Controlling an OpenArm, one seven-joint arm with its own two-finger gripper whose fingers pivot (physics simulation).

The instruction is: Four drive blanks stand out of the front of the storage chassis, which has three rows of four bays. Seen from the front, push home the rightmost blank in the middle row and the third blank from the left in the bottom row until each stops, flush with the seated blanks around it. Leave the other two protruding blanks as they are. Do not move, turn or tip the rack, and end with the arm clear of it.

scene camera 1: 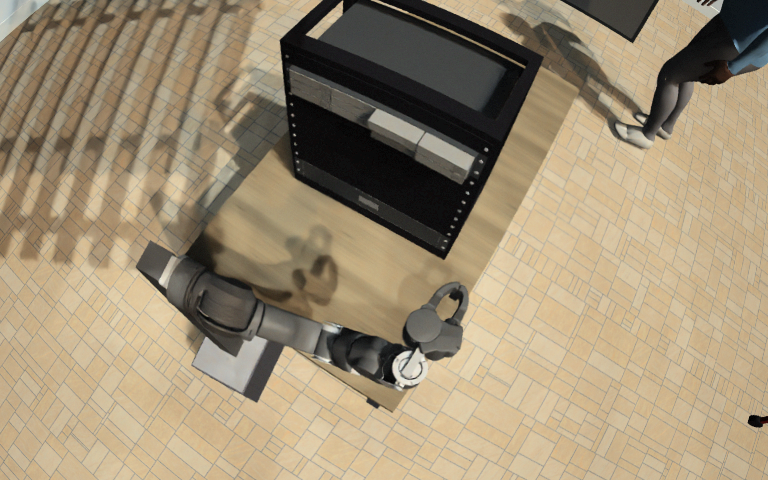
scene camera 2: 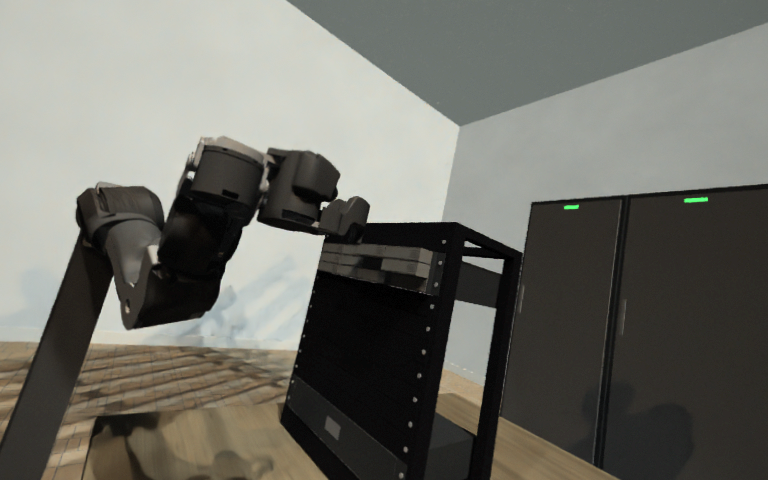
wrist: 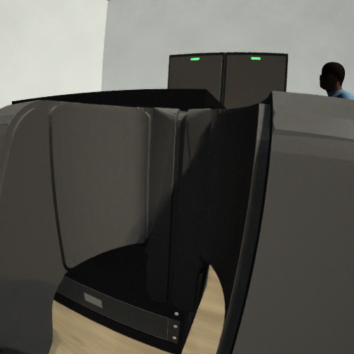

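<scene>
The black rack (scene camera 1: pixel 373 209) (scene camera 2: pixel 447 339) (wrist: pixel 150 97) stands upright, with the storage chassis (scene camera 2: pixel 438 277) near its top. In scene camera 1, two light blanks stand out side by side: one right of centre (scene camera 1: pixel 396 129) and one at the right end (scene camera 1: pixel 446 155). Scene camera 2 shows right-end blanks standing out in the top row (scene camera 2: pixel 413 253) and middle row (scene camera 2: pixel 404 266). The bottom row is partly shaded, and its third blank cannot be told clearly. My gripper (scene camera 1: pixel 454 288) (scene camera 2: pixel 356 229) (wrist: pixel 189 210) is shut and empty, in front of the rack and apart from it. Its fingers hide the chassis in the wrist view.
The rack stands on a wooden table (scene camera 1: pixel 254 226) (scene camera 2: pixel 186 435). A dark panel with a pale label (scene camera 1: pixel 368 202) (scene camera 2: pixel 332 427) (wrist: pixel 93 300) crosses its base. Dark cabinets (scene camera 2: pixel 574 316) (wrist: pixel 195 80) stand behind it. A person (scene camera 1: pixel 676 79) (wrist: pixel 333 80) stands beyond the table.
</scene>
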